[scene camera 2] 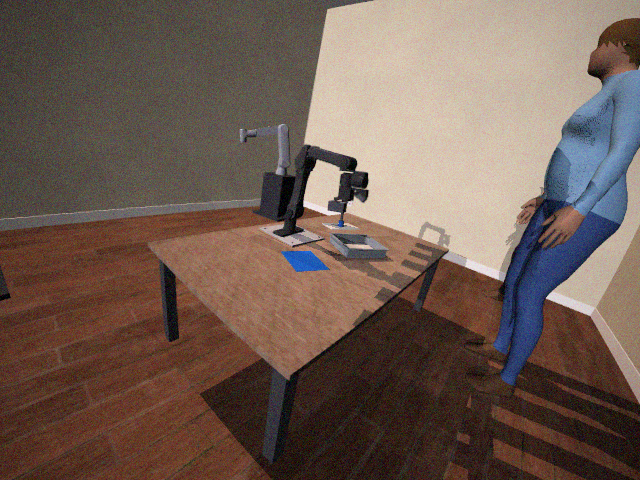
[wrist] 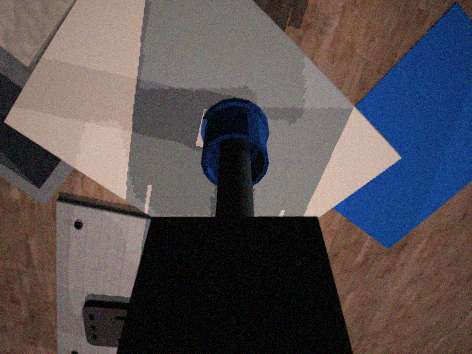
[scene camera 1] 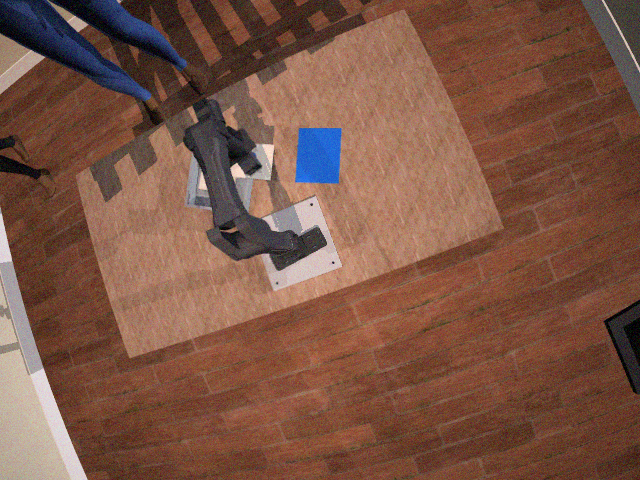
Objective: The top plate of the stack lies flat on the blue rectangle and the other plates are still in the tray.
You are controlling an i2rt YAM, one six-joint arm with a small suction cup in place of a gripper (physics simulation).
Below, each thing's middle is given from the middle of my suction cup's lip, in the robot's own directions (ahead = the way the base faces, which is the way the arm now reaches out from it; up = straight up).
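My suction cup is 180 mm to the left of the blue rectangle (scene camera 1: 318, 158), 60 mm past it, and 150 mm above it. There is a grey tray (scene camera 1: 197, 198) too, and counted from my suction cup it lies 170 mm to the left, 130 mm below and 40 mm ahead.
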